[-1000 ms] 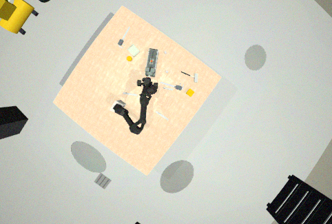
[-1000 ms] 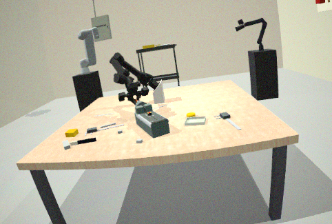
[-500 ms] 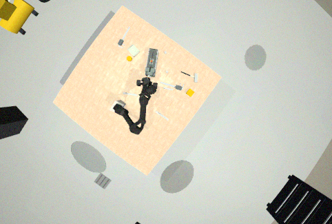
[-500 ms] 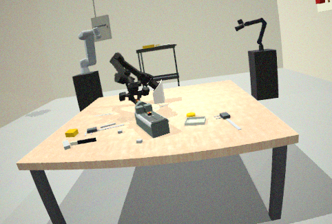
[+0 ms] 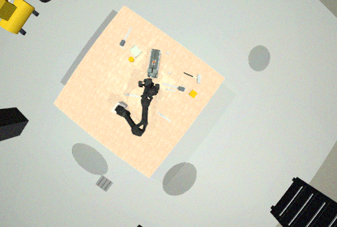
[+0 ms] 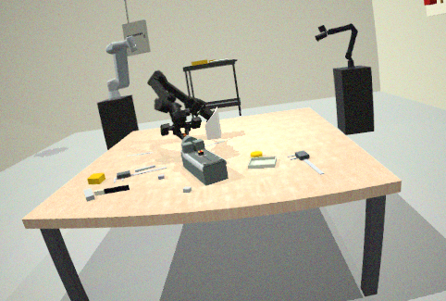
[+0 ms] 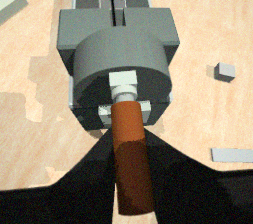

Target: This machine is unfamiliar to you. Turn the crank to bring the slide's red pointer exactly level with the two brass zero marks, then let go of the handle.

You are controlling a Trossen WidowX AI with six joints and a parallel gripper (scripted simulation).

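Now: gripper tip 10 mm below the crank. Round my gripper tip: red pointer: 150 mm ahead, 90 mm to the left, 10 mm below; then brown crank handle: 20 mm above, 10 mm to the right, 10 mm behind; then yellow disc: 290 mm to the left, 90 mm below, 30 mm ahead.
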